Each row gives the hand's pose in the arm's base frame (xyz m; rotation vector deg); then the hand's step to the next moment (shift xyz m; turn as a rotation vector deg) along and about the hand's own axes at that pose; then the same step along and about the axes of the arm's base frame.
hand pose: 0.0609 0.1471 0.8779 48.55 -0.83 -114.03
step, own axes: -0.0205 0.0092 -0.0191 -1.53 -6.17 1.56
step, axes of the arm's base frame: 0.0244 0.0166 -0.0001 -5.08 4.13 -0.03
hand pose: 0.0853 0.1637 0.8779 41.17 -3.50 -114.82
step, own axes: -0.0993 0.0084 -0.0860 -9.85 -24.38 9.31
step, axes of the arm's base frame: 0.0858 0.0973 -0.0223 -20.33 18.62 4.24
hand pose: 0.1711 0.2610 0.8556 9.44 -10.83 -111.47
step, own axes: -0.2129 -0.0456 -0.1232 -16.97 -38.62 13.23
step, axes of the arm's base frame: 0.0629 0.2077 -0.1245 -31.38 30.69 5.28
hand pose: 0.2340 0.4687 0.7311 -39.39 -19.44 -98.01
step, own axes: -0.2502 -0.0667 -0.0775 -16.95 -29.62 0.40
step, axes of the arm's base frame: -0.0530 0.1696 -0.2036 -26.13 21.12 -5.97
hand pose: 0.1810 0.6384 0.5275 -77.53 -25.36 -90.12
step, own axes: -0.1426 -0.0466 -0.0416 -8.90 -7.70 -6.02
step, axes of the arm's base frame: -0.0752 0.0501 -0.1268 -10.55 2.65 -7.51
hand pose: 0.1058 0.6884 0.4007 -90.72 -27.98 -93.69
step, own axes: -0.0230 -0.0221 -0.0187 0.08 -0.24 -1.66
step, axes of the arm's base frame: -0.0310 0.0059 -0.0193 -1.26 -1.11 -0.11
